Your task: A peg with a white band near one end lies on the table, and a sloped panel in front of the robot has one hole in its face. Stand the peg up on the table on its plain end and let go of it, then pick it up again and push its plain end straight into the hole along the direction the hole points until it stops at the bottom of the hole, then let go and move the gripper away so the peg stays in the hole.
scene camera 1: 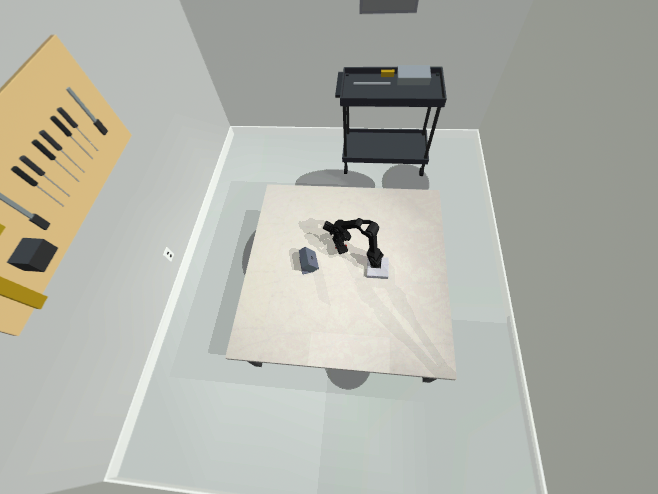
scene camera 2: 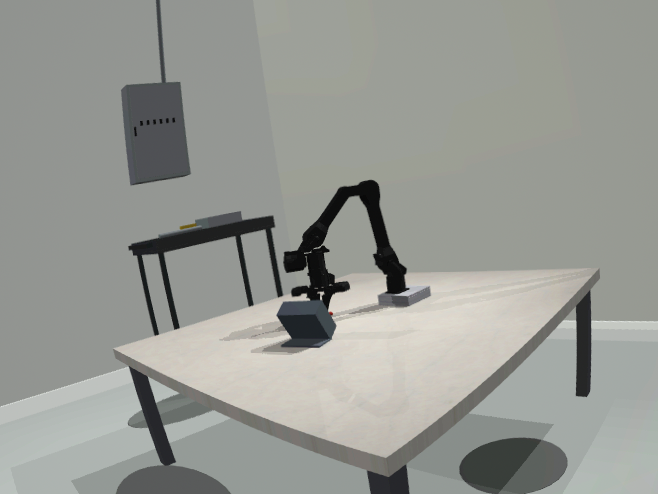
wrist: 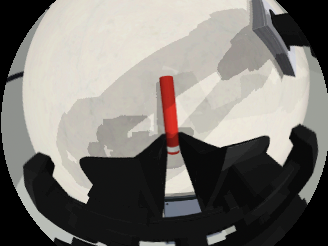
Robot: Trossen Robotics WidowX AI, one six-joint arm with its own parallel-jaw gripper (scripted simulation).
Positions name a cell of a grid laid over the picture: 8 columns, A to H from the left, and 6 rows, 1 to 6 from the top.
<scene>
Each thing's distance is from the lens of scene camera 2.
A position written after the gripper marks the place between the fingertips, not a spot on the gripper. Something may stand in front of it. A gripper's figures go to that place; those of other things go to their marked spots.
gripper (scene camera 2: D4): 167 cm
sloped panel (scene camera 2: D4): 140 cm
</scene>
